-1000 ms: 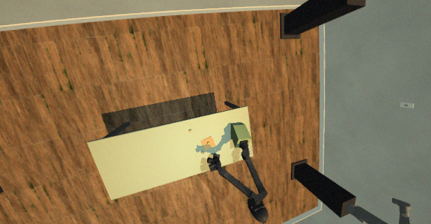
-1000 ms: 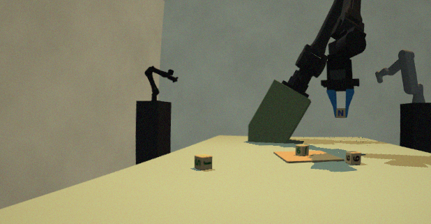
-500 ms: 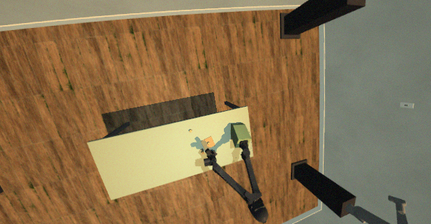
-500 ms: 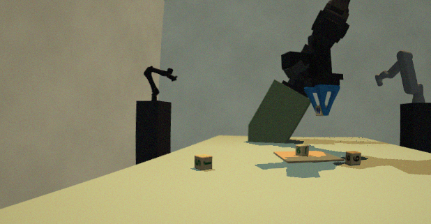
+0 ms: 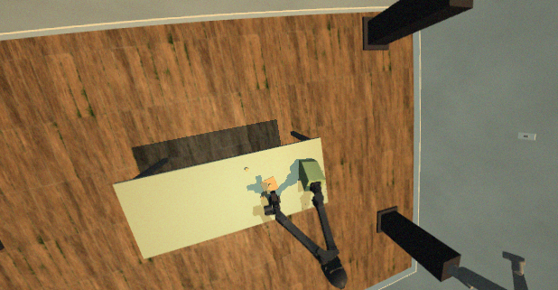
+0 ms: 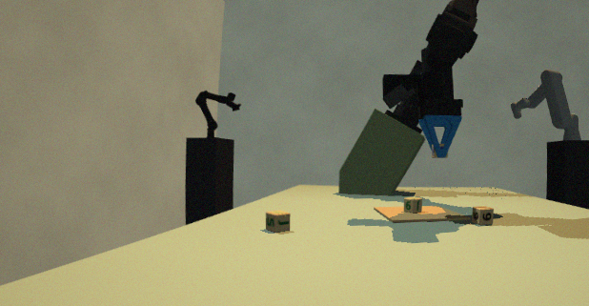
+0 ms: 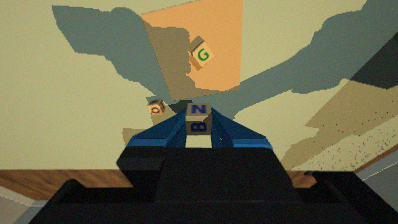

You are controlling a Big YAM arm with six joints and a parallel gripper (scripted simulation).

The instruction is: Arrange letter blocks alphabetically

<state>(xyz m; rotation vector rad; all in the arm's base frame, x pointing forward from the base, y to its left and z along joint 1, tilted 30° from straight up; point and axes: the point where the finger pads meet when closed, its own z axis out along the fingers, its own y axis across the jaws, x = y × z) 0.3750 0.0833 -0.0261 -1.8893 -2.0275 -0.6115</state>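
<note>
Right now my hand is 40 mm to the left of the orange mat and 110 mm above it. Round my hand: block right at my hand.
</note>
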